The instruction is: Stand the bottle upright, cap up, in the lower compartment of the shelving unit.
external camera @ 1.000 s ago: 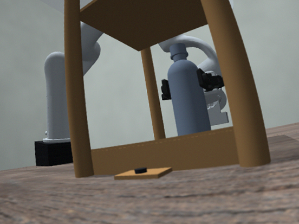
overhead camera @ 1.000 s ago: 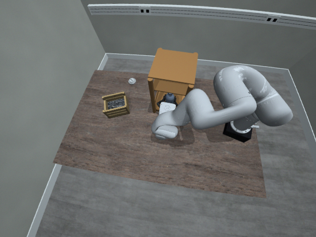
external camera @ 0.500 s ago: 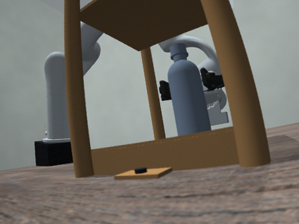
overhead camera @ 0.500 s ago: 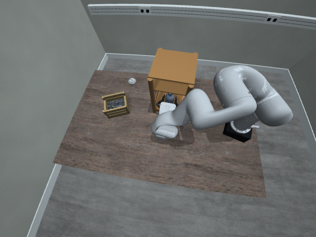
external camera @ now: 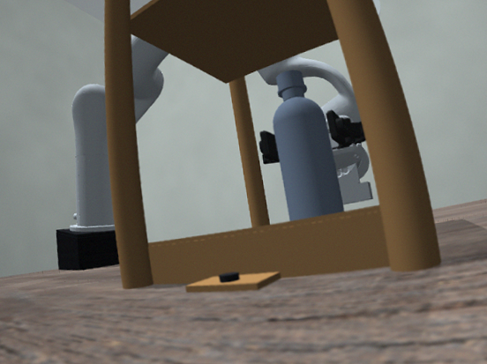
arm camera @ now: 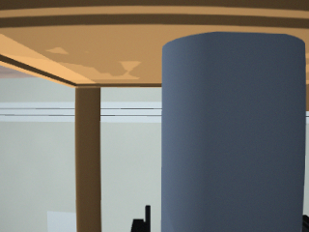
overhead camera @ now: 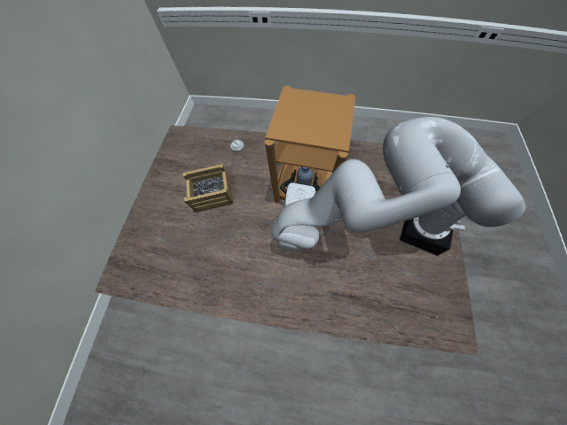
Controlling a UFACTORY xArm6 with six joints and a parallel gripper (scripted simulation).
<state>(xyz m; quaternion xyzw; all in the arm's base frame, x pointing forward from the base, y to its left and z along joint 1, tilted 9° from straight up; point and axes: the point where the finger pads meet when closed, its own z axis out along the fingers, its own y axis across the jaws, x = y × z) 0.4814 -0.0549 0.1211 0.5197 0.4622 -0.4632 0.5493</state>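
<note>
Now: hand 10 mm below the bottle. Also, from my hand: shelving unit (60 mm above, 50 mm to the right); then white ball (370 mm ahead, 170 mm to the right, 110 mm below).
</note>
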